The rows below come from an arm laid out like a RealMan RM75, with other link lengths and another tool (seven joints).
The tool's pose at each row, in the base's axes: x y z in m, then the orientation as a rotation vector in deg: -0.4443 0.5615 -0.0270 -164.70 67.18 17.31; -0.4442 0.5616 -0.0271 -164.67 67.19 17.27; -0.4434 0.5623 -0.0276 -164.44 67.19 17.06; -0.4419 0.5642 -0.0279 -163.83 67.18 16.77; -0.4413 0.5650 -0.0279 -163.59 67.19 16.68; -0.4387 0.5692 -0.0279 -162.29 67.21 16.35; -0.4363 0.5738 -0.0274 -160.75 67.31 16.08; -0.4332 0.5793 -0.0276 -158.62 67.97 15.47; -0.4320 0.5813 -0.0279 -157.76 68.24 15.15; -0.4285 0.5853 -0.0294 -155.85 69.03 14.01; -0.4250 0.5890 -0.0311 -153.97 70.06 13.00; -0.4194 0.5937 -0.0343 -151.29 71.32 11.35; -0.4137 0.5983 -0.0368 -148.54 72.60 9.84
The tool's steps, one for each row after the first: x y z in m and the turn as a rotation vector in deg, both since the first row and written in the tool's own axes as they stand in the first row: 0.0000 -0.0001 0.0001 0.04 0.01 0.01; 0.0002 -0.0012 0.0005 0.30 0.03 0.04; 0.0000 -0.0037 0.0007 0.92 -0.05 0.12; -0.0002 -0.0046 0.0007 1.15 -0.10 0.17; -0.0012 -0.0095 0.0007 2.36 -0.43 0.38; -0.0028 -0.0144 0.0002 3.73 -0.89 0.68; -0.0044 -0.0205 0.0004 5.54 -1.30 1.45; -0.0049 -0.0228 0.0006 6.29 -1.42 1.77; -0.0049 -0.0282 0.0019 8.05 -1.39 2.60; -0.0047 -0.0333 0.0033 9.65 -1.38 3.60; -0.0035 -0.0408 0.0059 12.03 -1.25 4.92; -0.0022 -0.0482 0.0078 14.40 -1.18 6.31
